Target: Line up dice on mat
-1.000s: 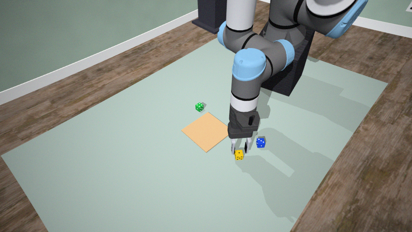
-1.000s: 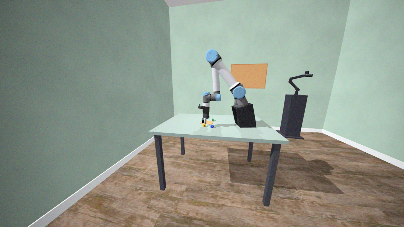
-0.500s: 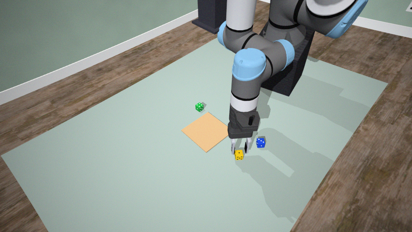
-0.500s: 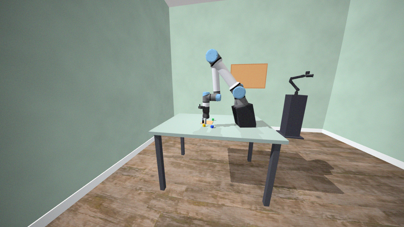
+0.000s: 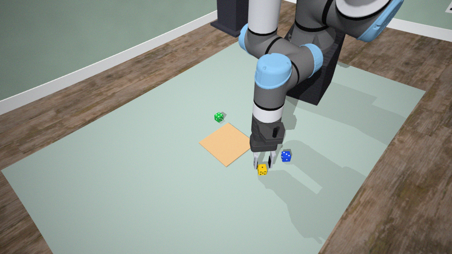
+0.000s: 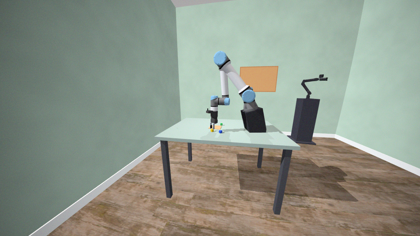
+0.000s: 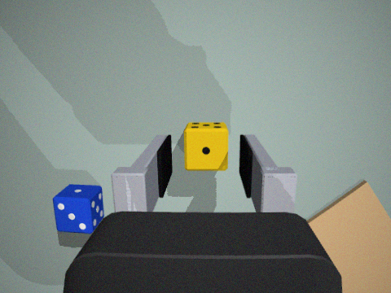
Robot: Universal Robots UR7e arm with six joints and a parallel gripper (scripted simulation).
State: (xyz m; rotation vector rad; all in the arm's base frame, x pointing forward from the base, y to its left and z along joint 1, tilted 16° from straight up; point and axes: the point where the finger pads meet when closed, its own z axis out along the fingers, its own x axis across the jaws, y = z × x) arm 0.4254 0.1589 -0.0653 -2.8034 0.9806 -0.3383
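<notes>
Right now my hand is 4 cm above the yellow die. Round my hand: blue die (9 cm behind, 4 cm below, 2 cm to the left); then green die (27 cm to the right, 6 cm behind, 4 cm below); then orange mat (16 cm to the right, 5 cm below).
</notes>
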